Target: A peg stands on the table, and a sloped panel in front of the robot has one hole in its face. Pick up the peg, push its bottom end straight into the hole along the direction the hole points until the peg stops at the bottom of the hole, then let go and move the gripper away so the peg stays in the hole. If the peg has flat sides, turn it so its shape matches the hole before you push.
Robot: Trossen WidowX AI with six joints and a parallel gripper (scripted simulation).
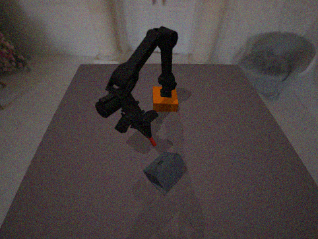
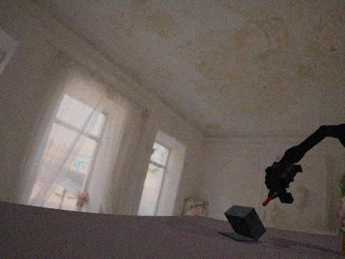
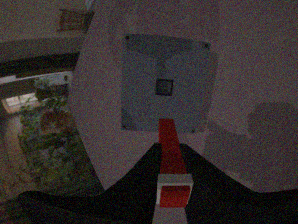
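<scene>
My gripper tip is now 100 mm above the panel, 80 mm short of it and 60 mm to the right of it. The rest, counted from my gripper tip: peg: 10 mm to the right, 10 mm behind, 10 mm above.
</scene>
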